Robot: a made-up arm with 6 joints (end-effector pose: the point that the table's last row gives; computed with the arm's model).
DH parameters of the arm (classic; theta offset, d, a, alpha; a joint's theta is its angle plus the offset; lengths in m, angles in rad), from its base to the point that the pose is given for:
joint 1: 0 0.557 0 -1.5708
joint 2: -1.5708 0 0.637 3.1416
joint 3: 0 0 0 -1.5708
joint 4: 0 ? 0 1.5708
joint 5: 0 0.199 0 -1.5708
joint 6: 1.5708 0 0 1.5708
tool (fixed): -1.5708 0 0 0
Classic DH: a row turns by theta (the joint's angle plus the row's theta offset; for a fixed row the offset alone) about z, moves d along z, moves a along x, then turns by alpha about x.
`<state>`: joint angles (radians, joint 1 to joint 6).
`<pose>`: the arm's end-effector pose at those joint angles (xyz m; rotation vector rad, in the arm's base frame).
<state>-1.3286 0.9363 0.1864 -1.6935 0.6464 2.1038</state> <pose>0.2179 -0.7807 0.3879 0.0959 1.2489 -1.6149</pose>
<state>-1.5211 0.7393 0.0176 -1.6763 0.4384 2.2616</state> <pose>0.0578 -0.7394 0.4894 0.0939 1.2458 -1.5285</pose>
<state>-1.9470 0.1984 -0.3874 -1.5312 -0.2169 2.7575</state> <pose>-0.1937 -0.4689 0.6896 -0.3302 1.2048 -1.1691</pose>
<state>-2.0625 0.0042 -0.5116 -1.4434 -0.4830 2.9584</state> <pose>-0.2199 -0.3570 0.7313 -0.6042 1.2002 -0.9732</pose>
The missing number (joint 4, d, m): -0.59
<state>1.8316 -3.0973 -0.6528 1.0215 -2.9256 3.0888</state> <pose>0.2524 -0.5428 0.1693 -1.9983 -1.5422 1.4275</pose>
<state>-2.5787 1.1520 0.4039 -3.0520 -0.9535 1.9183</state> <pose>-0.7419 -0.7025 0.4016 0.2367 -1.4313 -2.0403</pose>
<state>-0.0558 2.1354 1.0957 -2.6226 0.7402 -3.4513</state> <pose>0.7603 0.1306 -0.3426 -0.3103 1.7168 -0.2188</pose>
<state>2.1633 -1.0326 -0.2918 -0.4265 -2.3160 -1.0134</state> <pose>0.1816 0.0547 1.2209 -1.1664 1.5957 1.1490</pose>
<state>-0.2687 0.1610 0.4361 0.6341 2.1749 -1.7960</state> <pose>0.5725 -0.3239 1.4595 0.2210 -0.9232 1.9830</pose>
